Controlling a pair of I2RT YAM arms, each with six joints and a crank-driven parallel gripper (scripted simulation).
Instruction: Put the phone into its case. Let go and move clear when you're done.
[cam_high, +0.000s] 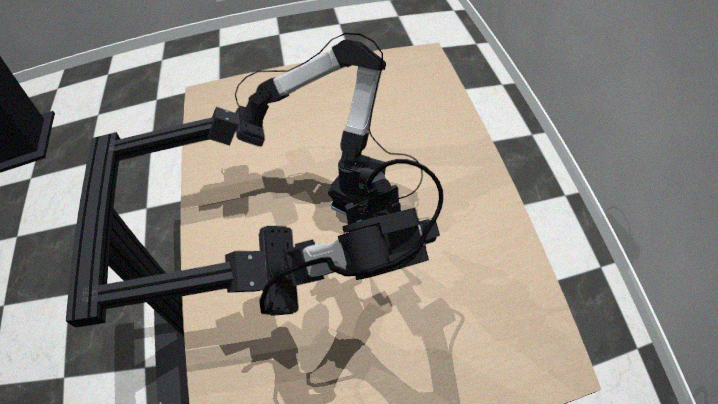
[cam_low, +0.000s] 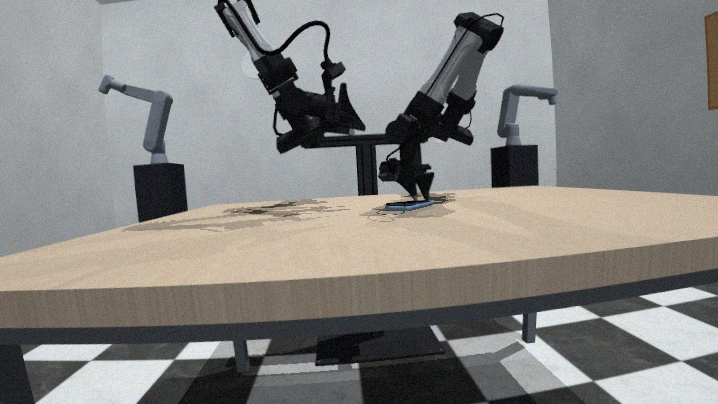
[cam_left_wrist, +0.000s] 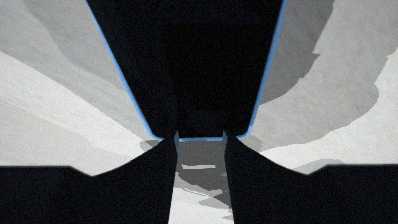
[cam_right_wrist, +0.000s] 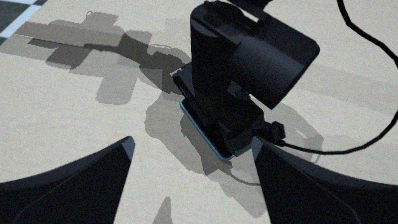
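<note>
Right now my left hand is 40 mm short of the black phone, 40 mm to the left of it and 10 mm above it.
</note>
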